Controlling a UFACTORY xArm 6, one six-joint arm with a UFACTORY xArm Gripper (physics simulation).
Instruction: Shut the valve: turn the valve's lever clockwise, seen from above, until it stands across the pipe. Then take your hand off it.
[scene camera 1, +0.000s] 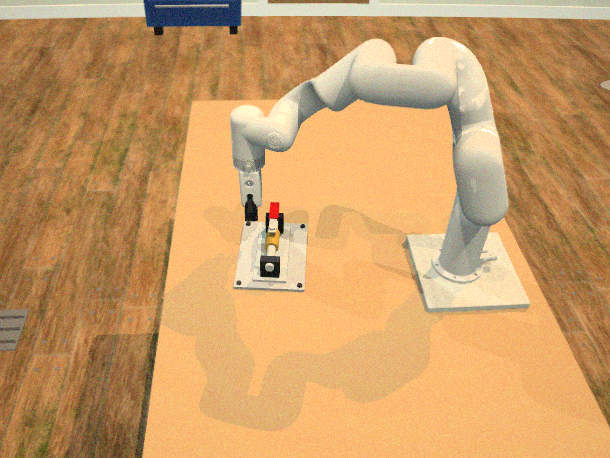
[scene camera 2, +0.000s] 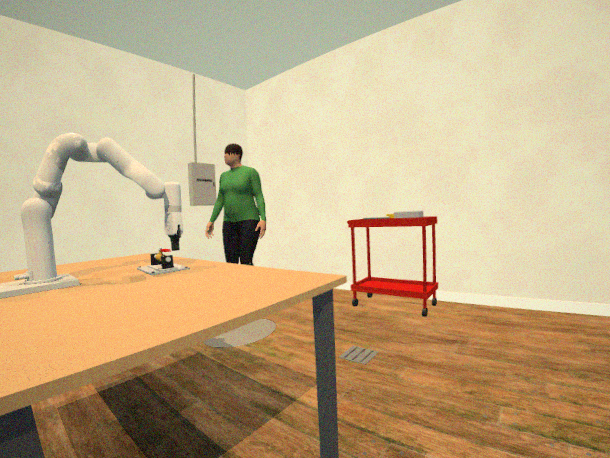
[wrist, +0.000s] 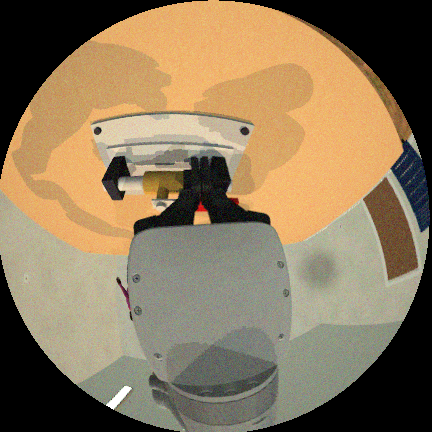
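The valve's brass body (scene camera 1: 272, 240) (scene camera 2: 158, 256) (wrist: 164, 181) sits on a pale pipe (scene camera 1: 271, 250) (wrist: 131, 185) above a white base plate (scene camera 1: 245, 272) (wrist: 172, 120). Its red-ended lever (scene camera 1: 274, 210) (scene camera 2: 165, 250) (wrist: 203, 206) lies along the pipe, its red end over the far pipe support. My gripper (scene camera 1: 251, 219) (scene camera 2: 175, 248) (wrist: 198, 166) is shut and empty, pointing down. In scene camera 1 it is just left of the red end, with a narrow gap between them. In the wrist view the fingers hide part of the lever and the far support.
Black pipe supports stand at both pipe ends; the near support (scene camera 1: 263, 273) shows clearly. The arm's white mounting plate (scene camera 1: 500, 296) is on the right of the table (scene camera 1: 350, 430). A person in green (scene camera 2: 239, 195) stands beyond the table. A red cart (scene camera 2: 390, 223) stands by the wall.
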